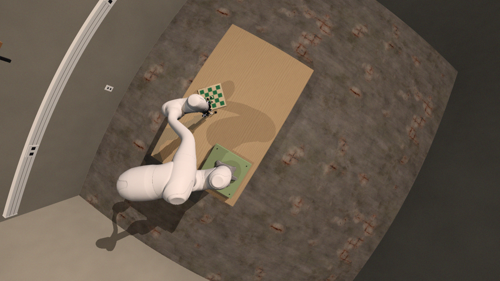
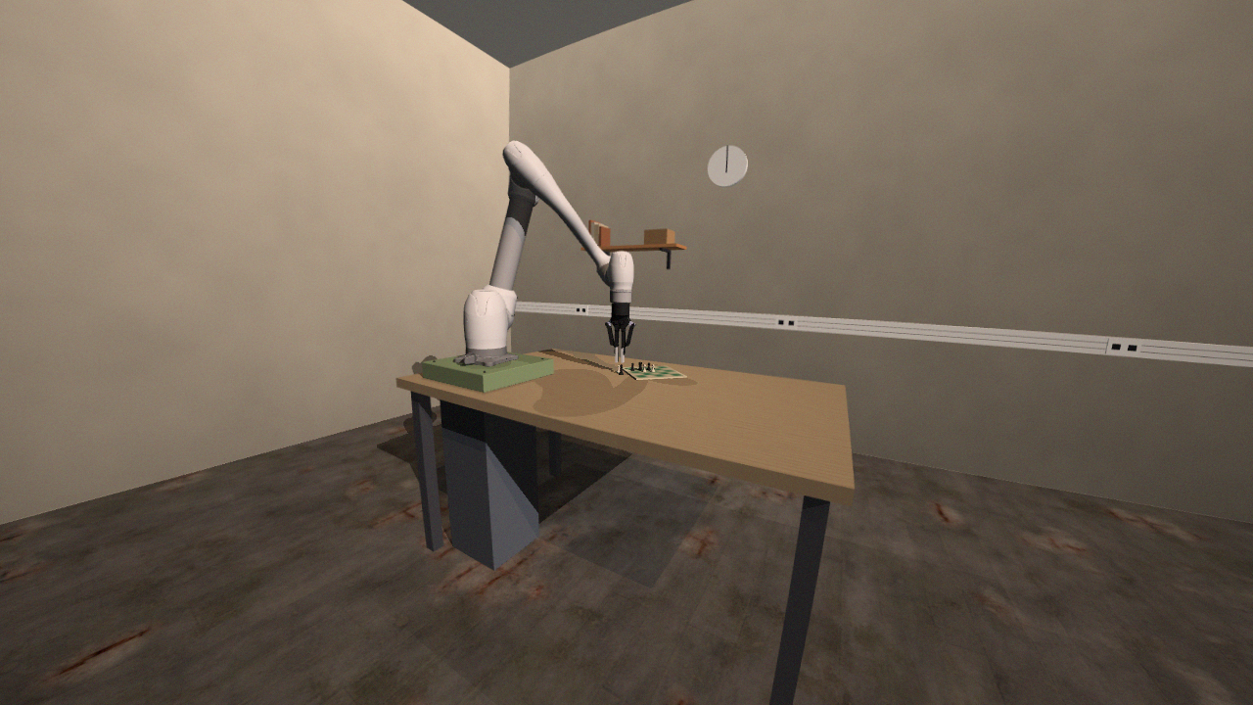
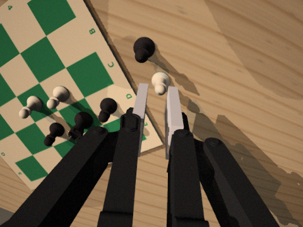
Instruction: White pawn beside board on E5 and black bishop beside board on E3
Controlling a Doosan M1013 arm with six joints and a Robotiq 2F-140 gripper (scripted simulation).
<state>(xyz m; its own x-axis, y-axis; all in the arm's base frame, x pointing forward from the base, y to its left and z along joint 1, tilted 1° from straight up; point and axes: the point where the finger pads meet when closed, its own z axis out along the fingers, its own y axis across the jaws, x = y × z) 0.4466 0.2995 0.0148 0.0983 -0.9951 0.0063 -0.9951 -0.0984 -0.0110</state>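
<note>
Right now the chessboard is 13 cm ahead of my hand, 7 cm below it and 5 cm to the left of it.
</note>
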